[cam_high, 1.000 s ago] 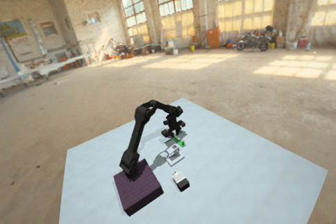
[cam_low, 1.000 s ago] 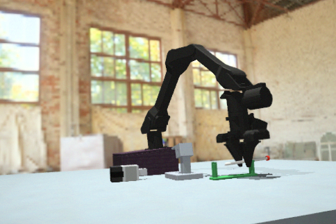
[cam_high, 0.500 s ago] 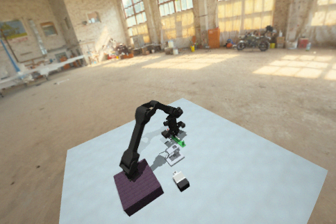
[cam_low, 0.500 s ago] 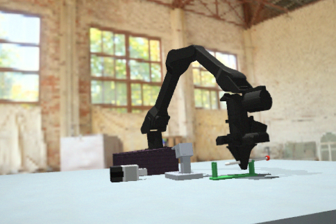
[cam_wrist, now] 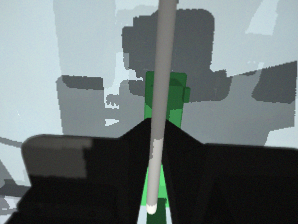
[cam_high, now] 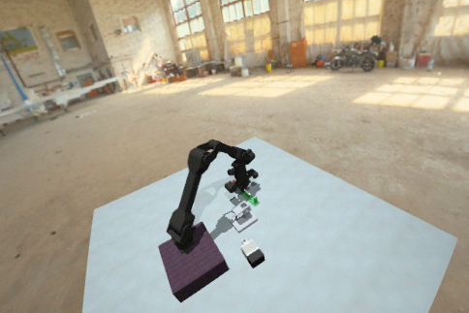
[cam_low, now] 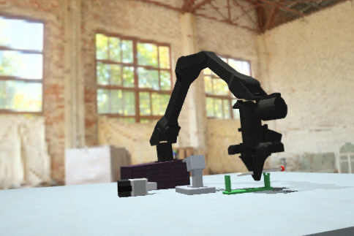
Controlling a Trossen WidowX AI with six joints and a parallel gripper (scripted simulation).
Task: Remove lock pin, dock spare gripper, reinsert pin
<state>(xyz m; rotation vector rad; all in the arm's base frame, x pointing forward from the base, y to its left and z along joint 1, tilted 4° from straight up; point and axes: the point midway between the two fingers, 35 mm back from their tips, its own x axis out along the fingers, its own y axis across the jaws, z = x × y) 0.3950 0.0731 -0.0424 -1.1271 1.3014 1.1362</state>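
Now: gripper tip 30 mm to the left of the green rack. From my gripper tip the other things lie so: grey mount: 120 mm behind, 120 mm to the right, 30 mm above; then spare gripper: 210 mm behind, 260 mm to the right.
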